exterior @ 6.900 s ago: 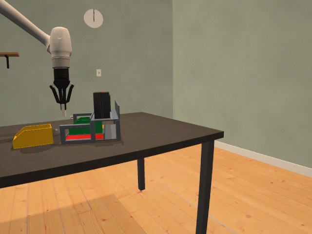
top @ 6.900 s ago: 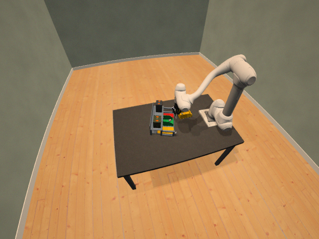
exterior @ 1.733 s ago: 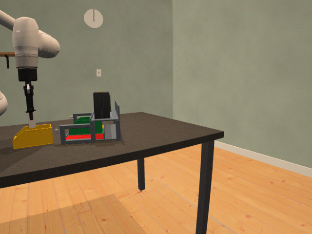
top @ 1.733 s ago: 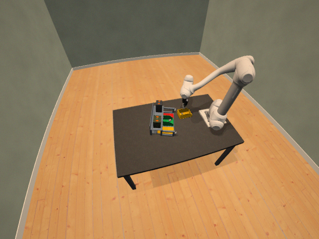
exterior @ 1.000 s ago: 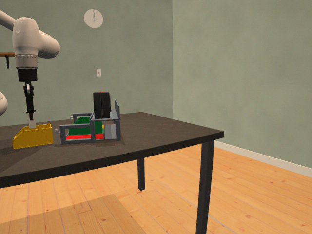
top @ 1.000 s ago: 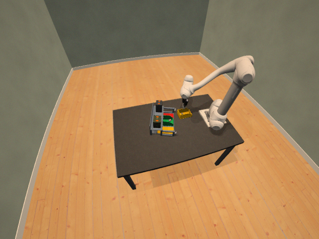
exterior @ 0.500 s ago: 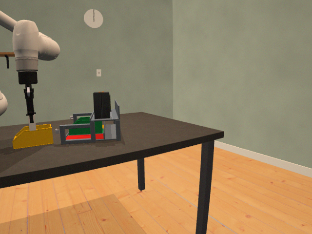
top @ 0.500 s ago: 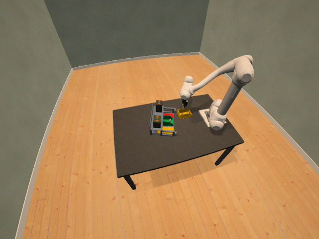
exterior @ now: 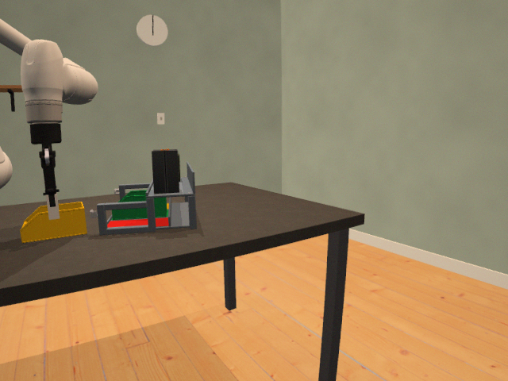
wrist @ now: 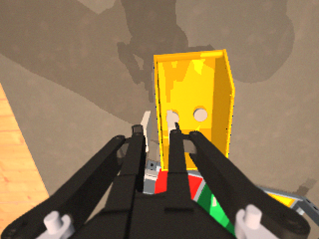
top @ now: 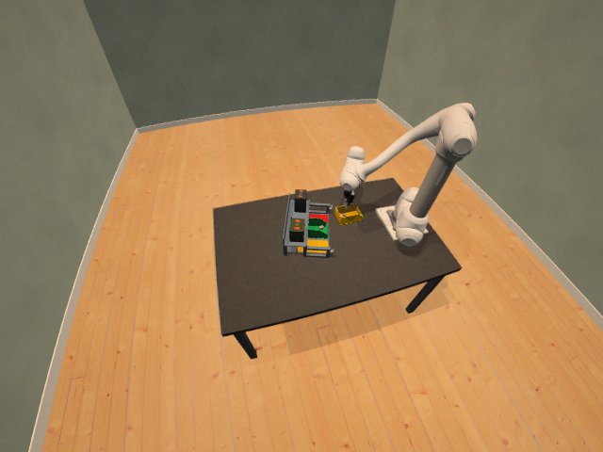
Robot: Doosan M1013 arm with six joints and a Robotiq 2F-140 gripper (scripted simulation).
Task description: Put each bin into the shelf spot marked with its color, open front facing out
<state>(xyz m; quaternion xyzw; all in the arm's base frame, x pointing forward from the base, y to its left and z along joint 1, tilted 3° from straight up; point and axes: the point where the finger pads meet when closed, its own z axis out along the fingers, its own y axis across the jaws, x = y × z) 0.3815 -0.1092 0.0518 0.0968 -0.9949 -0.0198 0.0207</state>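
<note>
The yellow bin is 1 cm behind my hand, 5 cm to the left of it and 5 cm below it. Also, from my hand: green bin 24 cm ahead, 16 cm to the left, 5 cm below.
</note>
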